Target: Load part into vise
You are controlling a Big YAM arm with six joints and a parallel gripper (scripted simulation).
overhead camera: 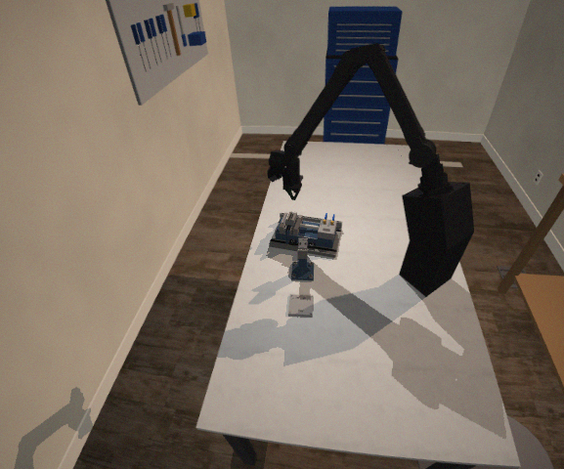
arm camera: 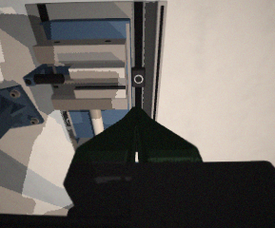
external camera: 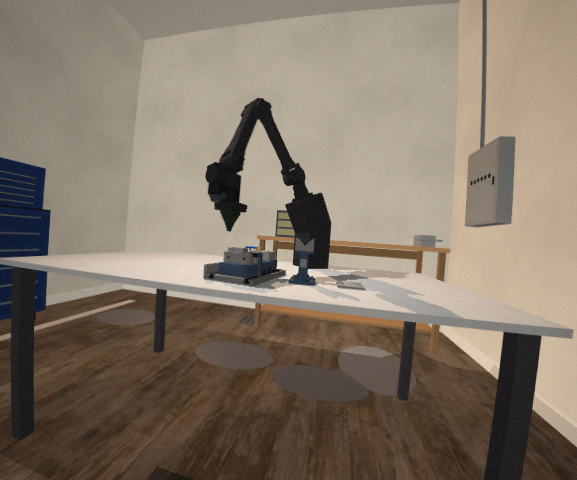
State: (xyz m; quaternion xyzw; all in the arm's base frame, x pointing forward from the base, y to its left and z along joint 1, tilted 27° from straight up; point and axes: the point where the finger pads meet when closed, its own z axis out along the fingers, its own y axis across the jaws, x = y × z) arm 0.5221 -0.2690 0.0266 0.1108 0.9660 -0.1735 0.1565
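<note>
Right now my hand is 1 cm short of the part, 4 cm to the right of it and 7 cm above it. From my hand the other things lie so: moving jaw: 2 cm behind, 7 cm to the left, 10 cm below; fixed jaw: 5 cm ahead, 5 cm to the left, 10 cm below; work stop rod: 3 cm ahead, 10 cm to the left, 8 cm below.
</note>
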